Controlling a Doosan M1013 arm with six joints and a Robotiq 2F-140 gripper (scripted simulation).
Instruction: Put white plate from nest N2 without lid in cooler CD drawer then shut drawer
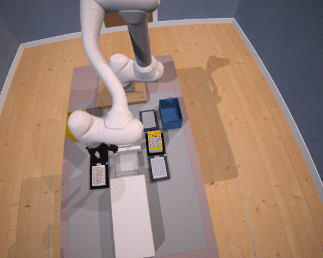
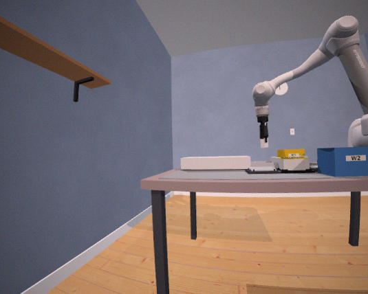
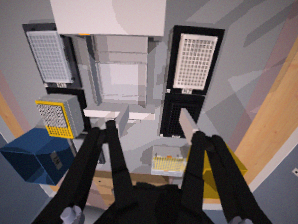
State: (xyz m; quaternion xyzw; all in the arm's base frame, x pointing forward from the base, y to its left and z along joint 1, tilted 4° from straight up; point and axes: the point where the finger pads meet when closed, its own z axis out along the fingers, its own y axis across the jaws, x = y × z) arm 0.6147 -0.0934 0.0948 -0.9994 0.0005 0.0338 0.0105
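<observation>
The white plate is 14 cm below my hand, 10 cm to the right of it and 9 cm ahead of it. Round my hand: drawer: 14 cm below, 9 cm to the left, 7 cm ahead; then black plate: 14 cm below, 9 cm to the right, 8 cm behind; then black nest N2: 16 cm below, 10 cm to the right, 9 cm ahead.
</observation>
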